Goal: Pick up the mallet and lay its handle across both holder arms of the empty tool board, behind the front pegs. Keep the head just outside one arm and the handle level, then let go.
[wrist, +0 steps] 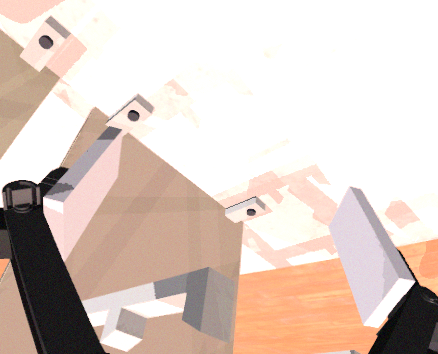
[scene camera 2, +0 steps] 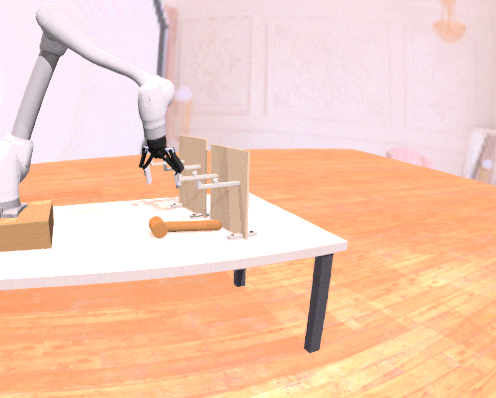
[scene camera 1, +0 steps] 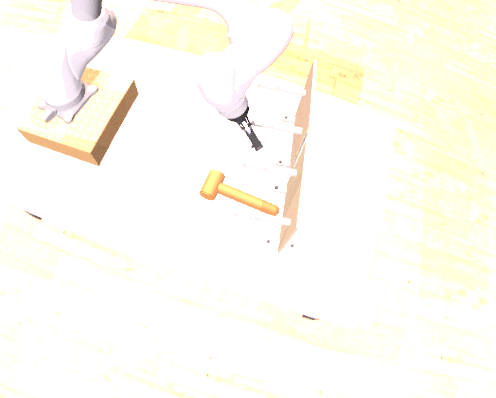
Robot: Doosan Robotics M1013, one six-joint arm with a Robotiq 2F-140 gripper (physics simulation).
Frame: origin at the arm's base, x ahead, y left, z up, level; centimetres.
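Seen in the pictures: gripper, fingertip midpoint: (wrist: pixel 232 181) (scene camera 2: pixel 163 185); arm's base at its link origin: (scene camera 2: pixel 4 212) (scene camera 1: pixel 68 98).
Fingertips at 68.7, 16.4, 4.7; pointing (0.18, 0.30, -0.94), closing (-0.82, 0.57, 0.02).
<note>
Pixels of each thing's top centre, then the offset from my fingertips to it, as dx, dy, dz. "spot": a spot on its surface instead. Level surfaces: height alone.
- orange-brown mallet at its top centre: (scene camera 1: pixel 242 193) (scene camera 2: pixel 186 217) +6.7, -17.2, -8.6
- white table at its surface level: dz -14.4
- arm with an upturned peg, surface spot: (wrist: pixel 207 300) spot: +0.2, -0.8, +7.1
The orange-brown mallet (scene camera 1: pixel 245 196) (scene camera 2: pixel 192 226) lies on the table. Its head (scene camera 1: pixel 212 185) (scene camera 2: pixel 158 227) is toward the robot base, and its handle end is near the foot of the near tool board (scene camera 1: pixel 293 200) (scene camera 2: pixel 231 192). Two pale holder arms stick out of this board, one (scene camera 1: pixel 267 169) farther back and one (scene camera 1: pixel 265 219) at the front. The far tool board (scene camera 1: pixel 304 107) (scene camera 2: pixel 192 172) (wrist: pixel 165 225) also has two arms. No tool shows on either board's arms. My gripper (scene camera 1: pixel 256 146) (scene camera 2: pixel 163 179) (wrist: pixel 232 181) is open and empty, above the table beside the far board's arms, behind the mallet.
Both boards stand upright in a row on the white table (scene camera 2: pixel 280 245), on small screwed feet. An arm with an upturned peg (wrist: pixel 207 300) is low in the wrist view, close to the left finger. The robot base stands on a wooden block (scene camera 1: pixel 117 120) (scene camera 2: pixel 25 230).
</note>
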